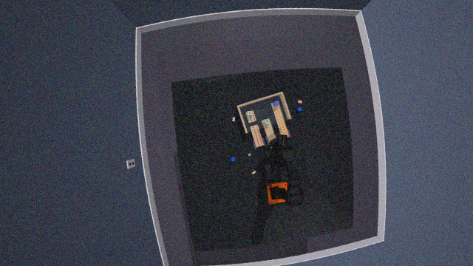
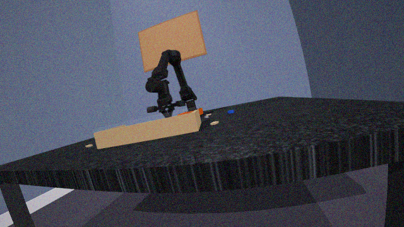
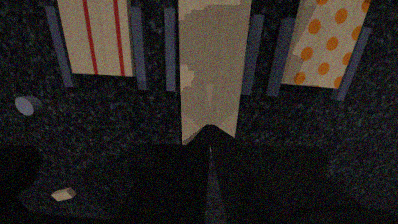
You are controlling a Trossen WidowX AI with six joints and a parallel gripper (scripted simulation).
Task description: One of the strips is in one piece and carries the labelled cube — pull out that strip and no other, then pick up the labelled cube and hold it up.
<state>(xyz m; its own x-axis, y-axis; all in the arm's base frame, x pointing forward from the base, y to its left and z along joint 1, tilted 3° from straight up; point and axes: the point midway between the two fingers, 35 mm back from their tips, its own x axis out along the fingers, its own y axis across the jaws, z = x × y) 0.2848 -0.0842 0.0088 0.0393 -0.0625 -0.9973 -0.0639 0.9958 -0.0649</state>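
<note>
Now: gripper tip 180 mm short of the strip and 90 mm to the left of it.
</note>
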